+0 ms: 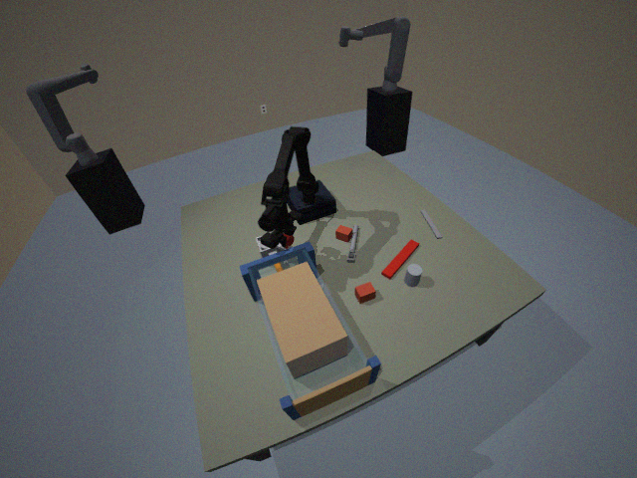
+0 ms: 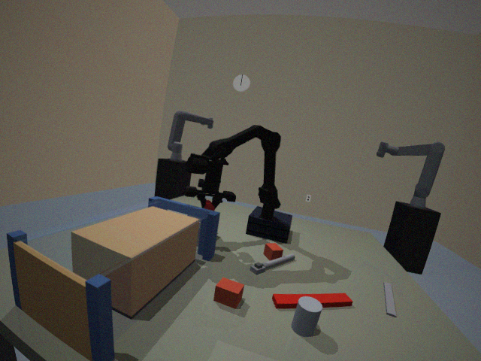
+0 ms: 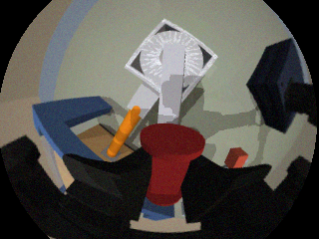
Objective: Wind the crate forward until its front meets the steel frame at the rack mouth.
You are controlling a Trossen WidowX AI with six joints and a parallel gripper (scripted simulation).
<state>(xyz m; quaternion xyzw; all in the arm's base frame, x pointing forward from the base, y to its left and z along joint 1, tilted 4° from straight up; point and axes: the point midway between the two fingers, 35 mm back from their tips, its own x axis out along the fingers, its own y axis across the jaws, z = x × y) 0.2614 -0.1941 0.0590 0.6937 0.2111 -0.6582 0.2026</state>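
Right now my gripper tip is 100 mm past the hand winch, 60 mm to the left of it and 80 mm above it. Also, from my gripper tip: red knob 20 mm above; then winch handle 30 mm behind, 20 mm to the right, 10 mm below; then red bar 180 mm ahead, 420 mm to the left, 110 mm below.
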